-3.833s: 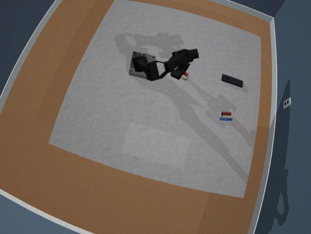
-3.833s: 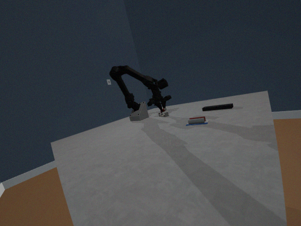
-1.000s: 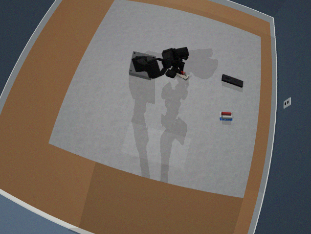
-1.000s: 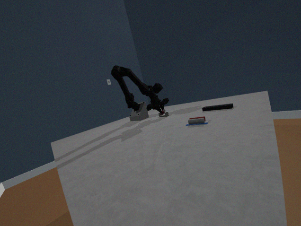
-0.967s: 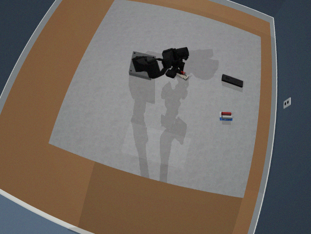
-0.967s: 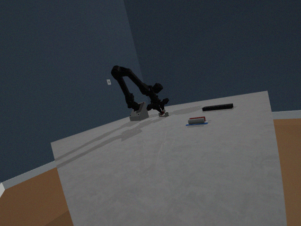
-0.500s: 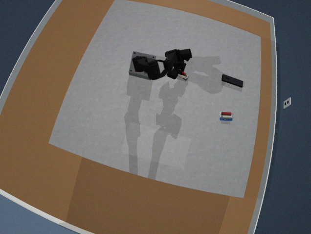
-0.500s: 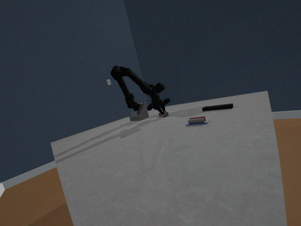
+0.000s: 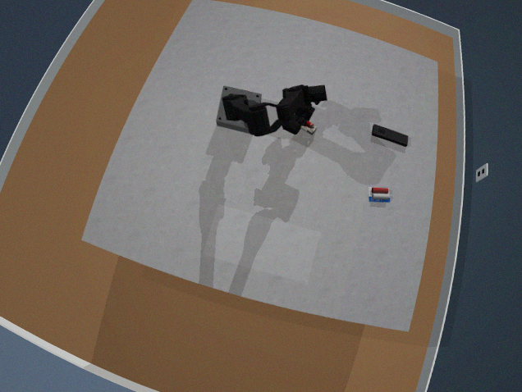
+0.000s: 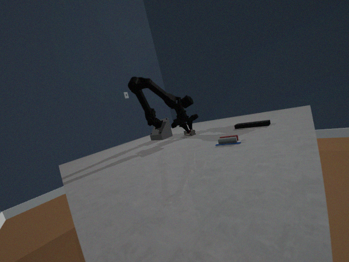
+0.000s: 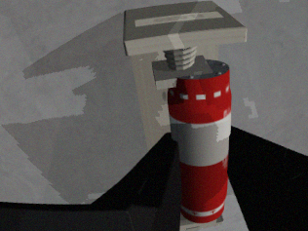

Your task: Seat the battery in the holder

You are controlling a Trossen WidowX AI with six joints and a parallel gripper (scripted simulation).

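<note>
The red-and-white battery is 1 cm above my gripper tip. Also, from my gripper tip: flat black bar 36 cm ahead, 3 cm to the left.
</note>
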